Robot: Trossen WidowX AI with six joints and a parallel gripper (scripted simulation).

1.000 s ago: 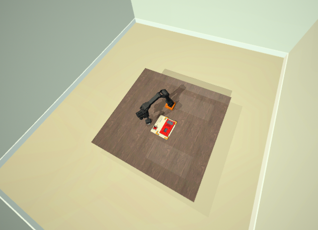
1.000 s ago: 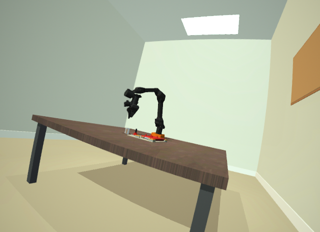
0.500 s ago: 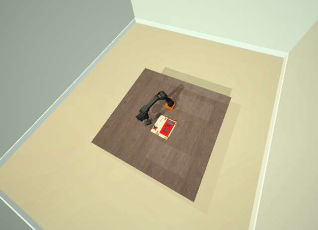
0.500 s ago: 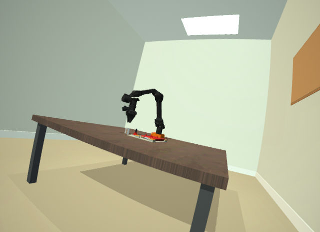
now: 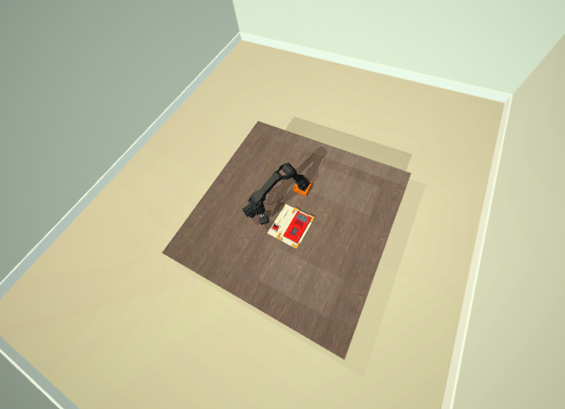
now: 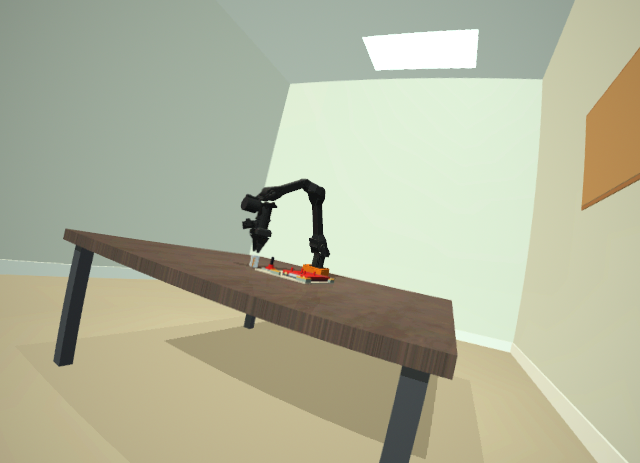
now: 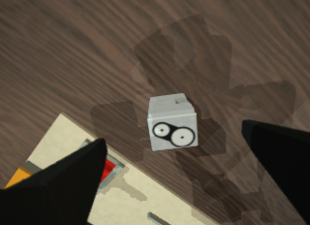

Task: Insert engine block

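Now: gripper tip 40 mm above the engine block.
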